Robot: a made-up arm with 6 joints.
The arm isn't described. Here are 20 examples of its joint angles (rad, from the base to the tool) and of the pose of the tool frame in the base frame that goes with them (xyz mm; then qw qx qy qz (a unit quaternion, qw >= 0)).
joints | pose
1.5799 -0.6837 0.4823 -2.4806 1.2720 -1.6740 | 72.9 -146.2 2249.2 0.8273 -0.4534 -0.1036 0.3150
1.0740 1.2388 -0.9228 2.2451 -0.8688 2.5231 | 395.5 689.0 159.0 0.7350 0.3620 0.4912 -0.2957
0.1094 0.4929 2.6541 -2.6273 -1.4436 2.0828 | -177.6 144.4 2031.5 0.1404 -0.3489 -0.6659 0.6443
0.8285 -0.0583 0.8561 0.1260 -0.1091 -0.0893 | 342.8 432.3 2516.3 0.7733 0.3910 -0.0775 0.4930
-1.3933 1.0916 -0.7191 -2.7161 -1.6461 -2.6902 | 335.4 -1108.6 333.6 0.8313 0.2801 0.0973 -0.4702
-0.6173 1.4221 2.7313 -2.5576 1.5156 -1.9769 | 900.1 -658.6 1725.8 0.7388 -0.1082 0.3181 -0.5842
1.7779 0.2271 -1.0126 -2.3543 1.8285 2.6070 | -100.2 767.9 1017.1 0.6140 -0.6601 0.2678 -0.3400
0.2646 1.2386 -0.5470 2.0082 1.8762 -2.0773 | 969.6 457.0 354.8 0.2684 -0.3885 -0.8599 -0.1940
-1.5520 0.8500 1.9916 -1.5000 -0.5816 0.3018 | 190.7 -977.7 2287.9 0.8569 0.3905 -0.3365 0.0004
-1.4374 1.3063 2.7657 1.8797 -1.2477 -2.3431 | 58.2 -826.7 1911.0 0.3028 -0.0222 -0.9475 -0.1003
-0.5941 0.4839 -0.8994 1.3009 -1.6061 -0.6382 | 755.6 -581.3 848.0 0.1245 -0.1712 0.6767 -0.7052
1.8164 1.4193 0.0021 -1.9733 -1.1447 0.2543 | -526.9 1393.2 164.5 0.0112 0.1176 0.9762 -0.1819
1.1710 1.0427 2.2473 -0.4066 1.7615 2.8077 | 337.9 776.4 2040.7 0.6676 0.3789 -0.2623 -0.5848
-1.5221 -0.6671 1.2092 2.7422 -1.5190 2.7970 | -21.7 974.4 2113.3 0.3385 -0.5237 -0.6370 0.4532
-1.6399 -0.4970 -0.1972 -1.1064 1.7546 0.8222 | -87.8 -384.8 2034.7 0.1184 -0.1454 -0.7672 -0.6134
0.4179 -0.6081 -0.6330 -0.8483 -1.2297 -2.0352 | 458.9 409.9 1640.9 0.1946 -0.7444 -0.4881 0.4121
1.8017 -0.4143 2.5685 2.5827 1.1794 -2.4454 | 127.6 -954.5 1569.3 0.2683 0.4440 -0.4980 0.6949
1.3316 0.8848 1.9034 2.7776 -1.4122 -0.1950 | 228.1 916.2 2234.8 0.7963 0.1557 -0.3324 -0.4807
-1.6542 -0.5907 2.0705 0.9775 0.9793 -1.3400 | 297.4 1187.7 1605.2 0.5721 -0.7855 -0.1970 0.1300
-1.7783 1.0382 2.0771 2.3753 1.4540 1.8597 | -38.4 -1172.1 1983.3 0.2886 0.8878 -0.3188 -0.1640
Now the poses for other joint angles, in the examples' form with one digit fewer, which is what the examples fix.
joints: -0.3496 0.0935 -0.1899 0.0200 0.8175 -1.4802
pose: 1198 -321 1749 0.498 0.814 -0.152 0.257
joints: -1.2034 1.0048 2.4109 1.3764 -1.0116 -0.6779
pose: 254 -782 2142 0.444 0.113 -0.544 -0.703
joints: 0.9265 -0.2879 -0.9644 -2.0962 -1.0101 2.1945
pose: 395 783 1278 0.542 0.185 0.450 0.686
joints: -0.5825 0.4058 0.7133 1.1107 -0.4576 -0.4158
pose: 1123 -721 2074 0.857 0.117 0.052 -0.500
